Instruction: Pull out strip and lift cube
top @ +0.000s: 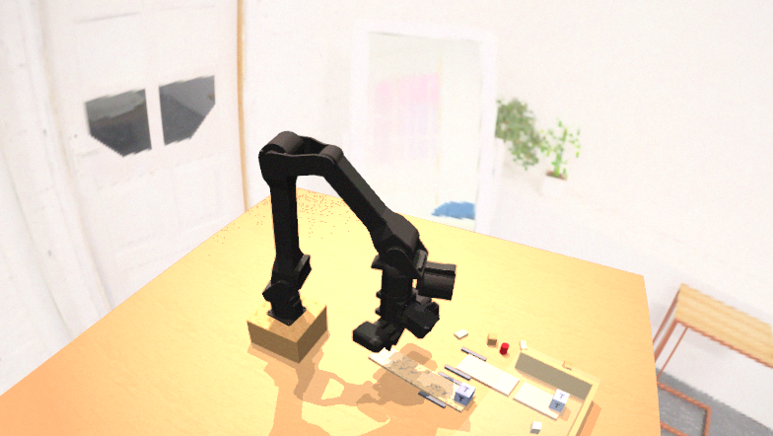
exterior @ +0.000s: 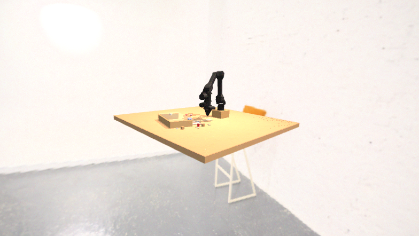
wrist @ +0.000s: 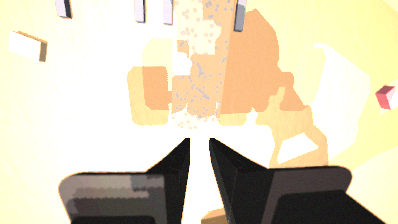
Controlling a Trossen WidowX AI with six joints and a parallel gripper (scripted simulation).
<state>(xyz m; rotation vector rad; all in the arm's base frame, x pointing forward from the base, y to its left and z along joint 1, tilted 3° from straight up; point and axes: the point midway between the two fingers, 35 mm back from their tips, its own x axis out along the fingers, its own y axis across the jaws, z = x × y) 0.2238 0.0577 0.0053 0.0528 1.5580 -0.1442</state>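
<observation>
The white strip lies 200 mm ahead of my gripper tip, 60 mm to the left of it and 40 mm below it. The rest, counted from my gripper tip: cube: 340 mm ahead, 90 mm to the right, 30 mm above.
</observation>
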